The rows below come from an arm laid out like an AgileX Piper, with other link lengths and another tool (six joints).
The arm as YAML. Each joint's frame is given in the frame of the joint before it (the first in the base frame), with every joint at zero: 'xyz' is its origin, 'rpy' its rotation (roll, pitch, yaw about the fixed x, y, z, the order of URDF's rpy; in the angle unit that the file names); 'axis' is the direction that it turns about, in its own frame. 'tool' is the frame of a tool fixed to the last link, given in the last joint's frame.
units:
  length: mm
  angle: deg
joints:
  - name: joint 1
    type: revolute
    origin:
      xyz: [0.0, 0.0, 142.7]
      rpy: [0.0, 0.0, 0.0]
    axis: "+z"
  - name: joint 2
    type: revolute
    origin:
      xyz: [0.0, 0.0, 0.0]
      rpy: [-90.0, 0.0, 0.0]
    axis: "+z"
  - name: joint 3
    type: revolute
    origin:
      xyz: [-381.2, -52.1, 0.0]
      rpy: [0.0, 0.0, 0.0]
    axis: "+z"
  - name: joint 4
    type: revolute
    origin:
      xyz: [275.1, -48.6, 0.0]
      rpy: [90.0, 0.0, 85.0]
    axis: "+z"
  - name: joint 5
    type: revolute
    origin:
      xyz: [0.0, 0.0, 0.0]
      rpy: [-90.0, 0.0, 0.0]
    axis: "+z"
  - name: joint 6
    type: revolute
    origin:
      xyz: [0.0, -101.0, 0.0]
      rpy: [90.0, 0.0, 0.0]
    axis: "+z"
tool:
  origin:
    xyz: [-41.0, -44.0, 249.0]
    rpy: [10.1, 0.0, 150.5]
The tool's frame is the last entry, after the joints.
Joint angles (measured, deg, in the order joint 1, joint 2, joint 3, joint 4, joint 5, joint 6), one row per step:
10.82 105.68 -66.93 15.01 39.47 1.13
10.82 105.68 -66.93 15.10 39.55 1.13
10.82 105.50 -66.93 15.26 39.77 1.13
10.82 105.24 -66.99 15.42 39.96 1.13
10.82 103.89 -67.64 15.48 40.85 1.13
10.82 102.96 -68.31 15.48 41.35 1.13
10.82 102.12 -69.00 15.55 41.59 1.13
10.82 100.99 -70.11 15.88 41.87 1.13
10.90 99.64 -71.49 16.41 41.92 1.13
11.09 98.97 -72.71 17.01 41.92 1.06
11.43 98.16 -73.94 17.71 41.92 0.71
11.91 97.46 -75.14 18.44 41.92 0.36
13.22 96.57 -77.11 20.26 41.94 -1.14
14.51 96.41 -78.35 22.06 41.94 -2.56
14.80 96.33 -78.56 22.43 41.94 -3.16
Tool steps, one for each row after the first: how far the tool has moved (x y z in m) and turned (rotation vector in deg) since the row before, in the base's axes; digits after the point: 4 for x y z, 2 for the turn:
-0.0005 0.0003 -0.0002 0.07 0.09 -0.03
-0.0010 0.0007 0.0012 0.16 0.06 -0.04
-0.0002 0.0008 0.0024 0.18 -0.10 -0.05
0.0022 0.0019 0.0149 0.39 -1.09 0.17
0.0036 0.0014 0.0122 0.28 -1.09 0.12
0.0048 0.0015 0.0123 0.33 -1.26 0.02
0.0074 0.0030 0.0183 0.69 -1.87 -0.08
0.0096 0.0047 0.0237 0.98 -2.54 -0.13
0.0075 0.0056 0.0165 0.88 -1.77 0.02
0.0068 0.0076 0.0186 0.89 -1.97 0.40
0.0056 0.0090 0.0176 0.90 -1.83 0.54
0.0065 0.0228 0.0279 1.61 -2.89 2.03
0.0018 0.0217 0.0146 1.32 -1.47 1.97
0.0000 0.0048 0.0034 0.12 -0.43 0.67

